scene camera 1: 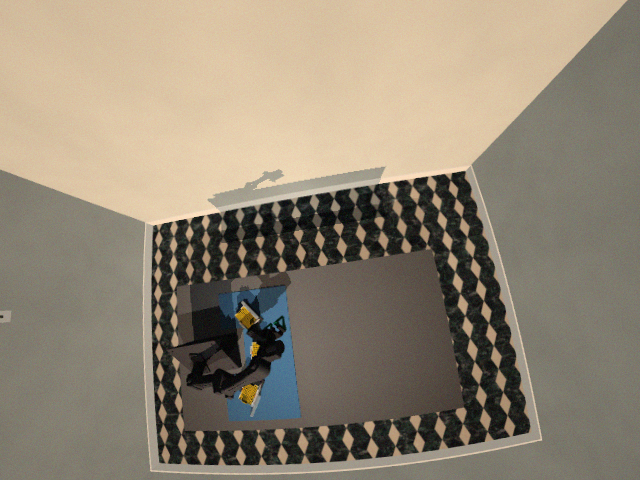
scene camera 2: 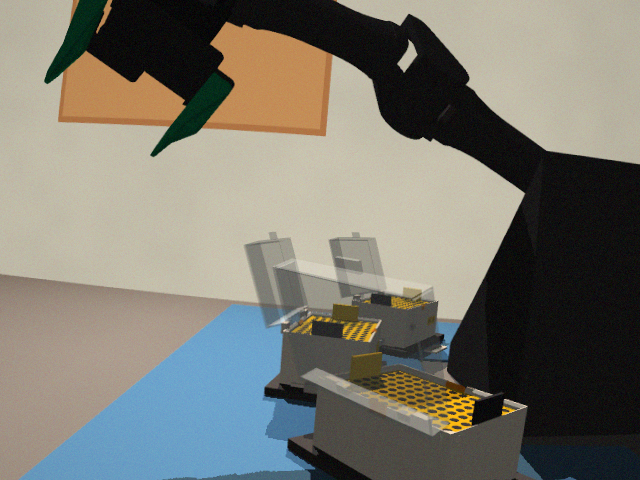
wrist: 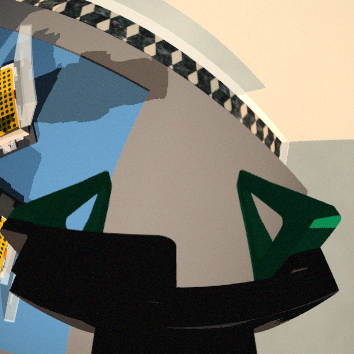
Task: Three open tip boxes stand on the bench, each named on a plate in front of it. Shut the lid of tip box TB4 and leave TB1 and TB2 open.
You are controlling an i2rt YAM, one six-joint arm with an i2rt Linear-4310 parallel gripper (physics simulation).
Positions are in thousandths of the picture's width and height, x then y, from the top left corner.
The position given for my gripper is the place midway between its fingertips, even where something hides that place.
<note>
In view: my gripper (scene camera 2: 157, 241).
My gripper is seen too in the wrist view (wrist: 490, 501).
</note>
